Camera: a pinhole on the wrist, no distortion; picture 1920 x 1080 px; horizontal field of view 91.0 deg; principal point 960.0 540.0 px. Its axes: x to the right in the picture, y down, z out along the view. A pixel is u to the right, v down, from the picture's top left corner.
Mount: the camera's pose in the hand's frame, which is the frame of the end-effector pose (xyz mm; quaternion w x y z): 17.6 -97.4 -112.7 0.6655 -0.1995 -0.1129 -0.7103
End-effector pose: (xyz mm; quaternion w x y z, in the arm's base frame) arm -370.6 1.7 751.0 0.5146 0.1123 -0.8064 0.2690
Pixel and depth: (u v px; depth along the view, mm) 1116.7 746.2 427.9
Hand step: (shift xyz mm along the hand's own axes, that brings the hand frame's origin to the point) 164.8 12.6 291.2
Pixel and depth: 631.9 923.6 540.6
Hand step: 313.8 282.7 266.4
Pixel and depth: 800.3 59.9 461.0
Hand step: -150.7 190.0 290.7
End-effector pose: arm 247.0 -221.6 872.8 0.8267 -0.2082 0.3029 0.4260
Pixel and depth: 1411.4 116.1 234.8
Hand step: -59.5 -89.2 157.2
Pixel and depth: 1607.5 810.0 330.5
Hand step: 147.4 -169.3 271.5
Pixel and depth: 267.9 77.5 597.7
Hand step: -177.9 578.0 262.8
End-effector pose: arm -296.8 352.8 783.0 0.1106 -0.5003 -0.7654 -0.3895
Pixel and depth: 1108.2 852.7 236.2
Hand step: 125.3 -37.1 106.5
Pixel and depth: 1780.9 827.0 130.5
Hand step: 70.4 -147.6 49.2
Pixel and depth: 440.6 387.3 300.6
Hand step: 15.2 184.0 89.6
